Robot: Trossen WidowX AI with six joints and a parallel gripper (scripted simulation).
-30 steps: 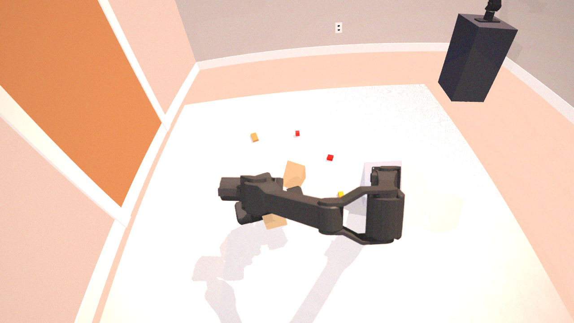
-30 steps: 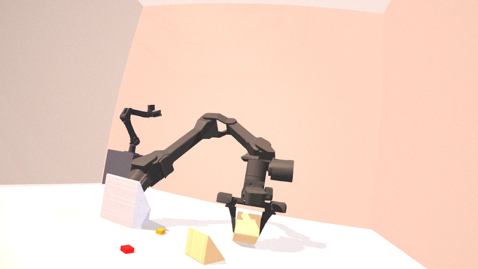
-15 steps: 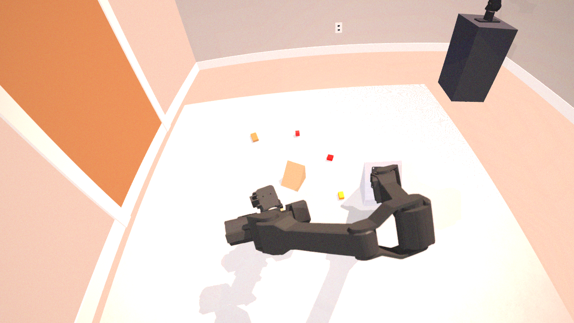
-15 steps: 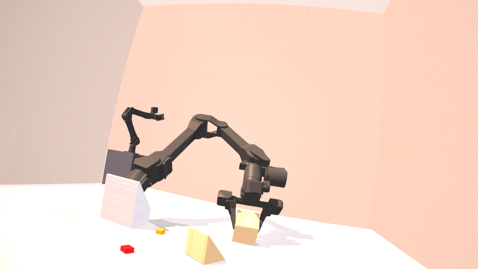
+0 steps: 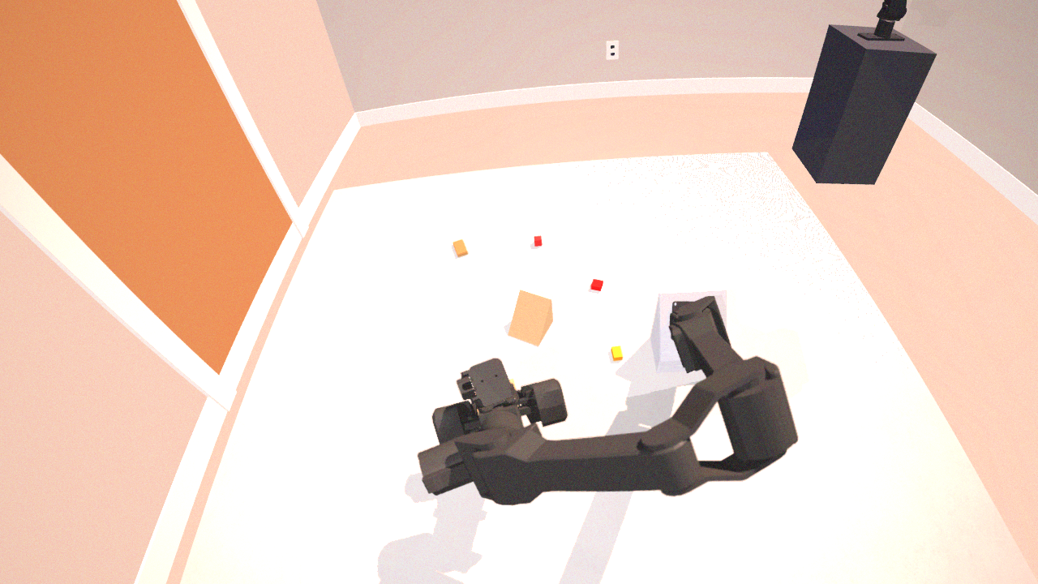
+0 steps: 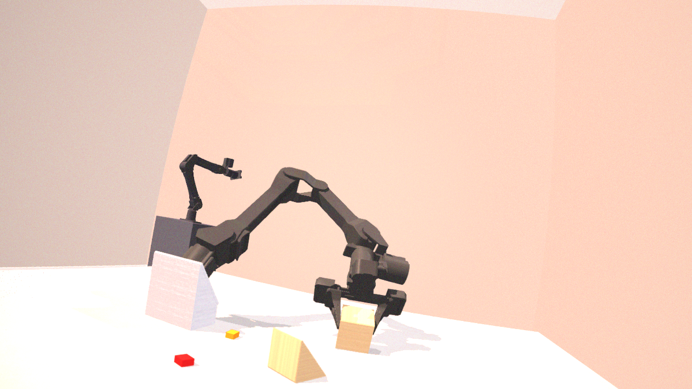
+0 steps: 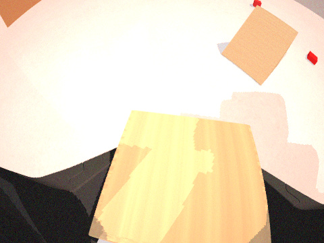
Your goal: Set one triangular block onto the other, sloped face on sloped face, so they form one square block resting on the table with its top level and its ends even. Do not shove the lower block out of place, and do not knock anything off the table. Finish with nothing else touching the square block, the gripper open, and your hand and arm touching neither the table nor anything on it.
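Now: the wooden triangular block 10 mm above my gripper tip. Round my gripper tip: yellow cube 200 mm behind, 110 mm to the right, 40 mm below.
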